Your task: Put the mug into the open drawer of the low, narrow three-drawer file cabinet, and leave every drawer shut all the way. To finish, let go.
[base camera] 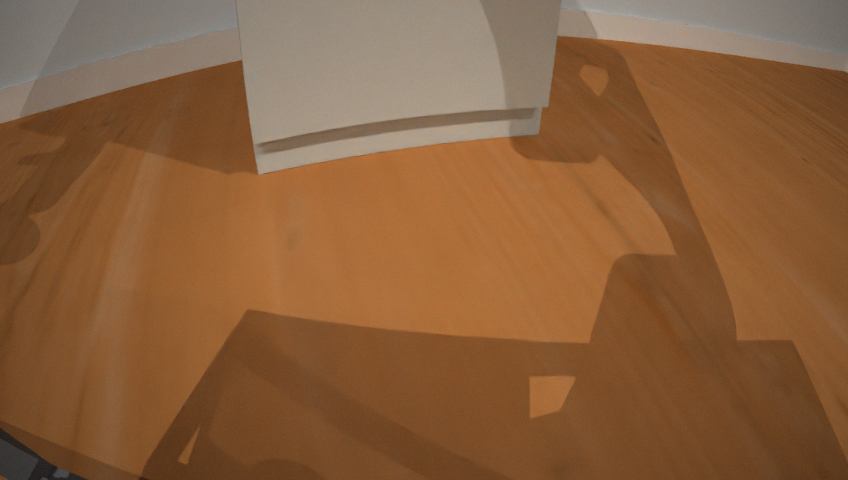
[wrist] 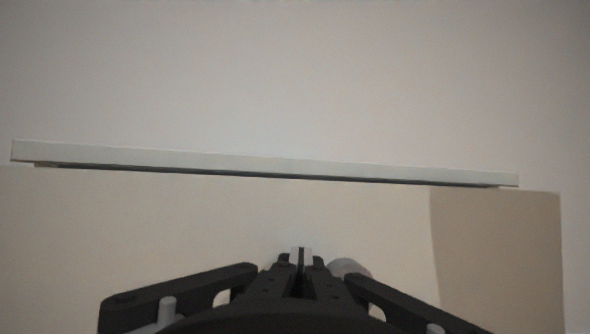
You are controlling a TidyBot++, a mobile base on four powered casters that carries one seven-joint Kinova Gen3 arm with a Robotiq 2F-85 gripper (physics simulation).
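Places are measured from the arm's base along level axes (x ahead, y left, z up), in millimetres.
Pixels of known places: gripper, fingertip midpoint: (wrist: 300, 262).
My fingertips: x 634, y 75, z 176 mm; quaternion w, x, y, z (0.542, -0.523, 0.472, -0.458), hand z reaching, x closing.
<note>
Ahead of a thing's pixels: the offset from my fingertips to its top centre. "pt": to the spot under its first point. Level surfaces: height alone.
The pale file cabinet (base camera: 392, 65) stands against the wall in the base view, its lower front and recessed base showing. In the wrist view the thin edge of its top (wrist: 200, 161) runs across the middle, with a dark line under it. Below that is a broad cream drawer front {dy -17, dx +21, dz +55 mm} (wrist: 150, 215), reaching further right than the top. Whether this drawer is fully shut cannot be told. A round grey knob {pt dy -32, dx -16, dz +5 mm} (wrist: 350, 268) shows partly behind the right finger. My gripper (wrist: 300, 262) is shut and empty, its tips before the drawer front; contact cannot be told. The mug does not show.
Wooden floor {dz -572 mm} (base camera: 368, 237) stretches in front of the cabinet, crossed by shadows of the robot and arm. Pale wall (wrist: 300, 65) rises behind the cabinet. A white baseboard (base camera: 178, 57) runs on both sides of it. A dark piece shows at the base view's bottom left corner.
</note>
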